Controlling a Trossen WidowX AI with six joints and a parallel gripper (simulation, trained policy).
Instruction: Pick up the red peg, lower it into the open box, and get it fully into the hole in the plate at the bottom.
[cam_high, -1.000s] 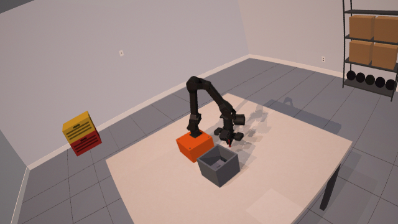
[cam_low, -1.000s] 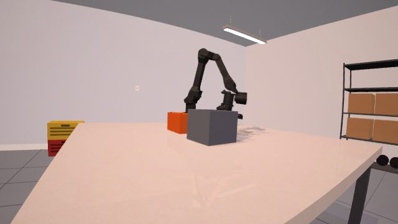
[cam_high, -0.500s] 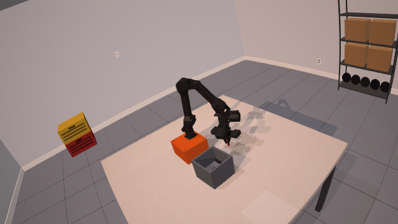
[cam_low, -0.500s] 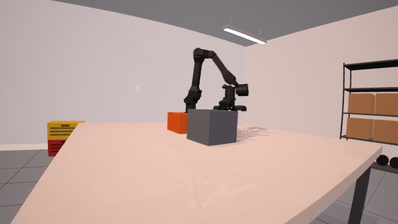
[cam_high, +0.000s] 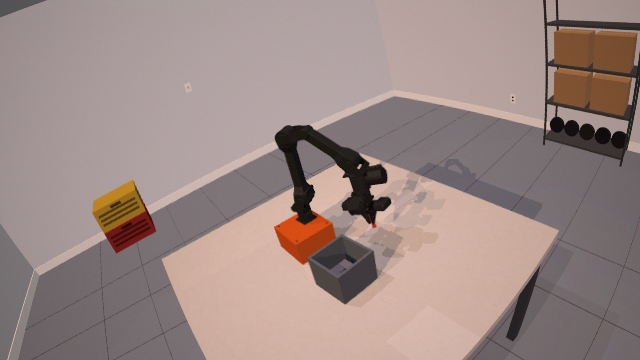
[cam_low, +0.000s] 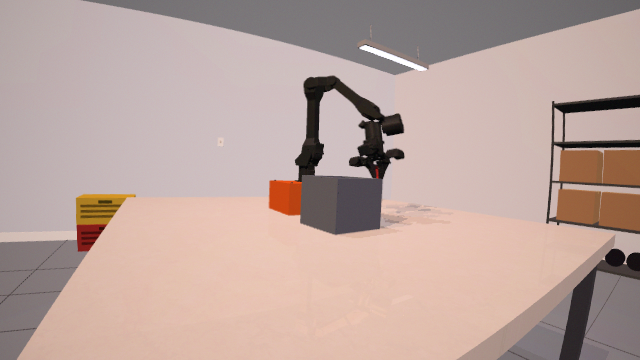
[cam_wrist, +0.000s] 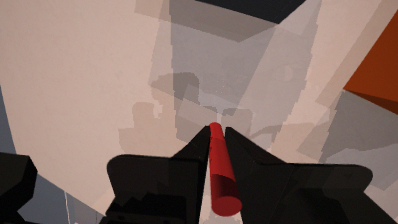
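The plate is 20 cm to the right of my gripper tip, 7 cm below it and 4 cm ahead of it. The rest, counted from my gripper tip: red peg (2 cm above, 1 cm to the left, 1 cm behind).
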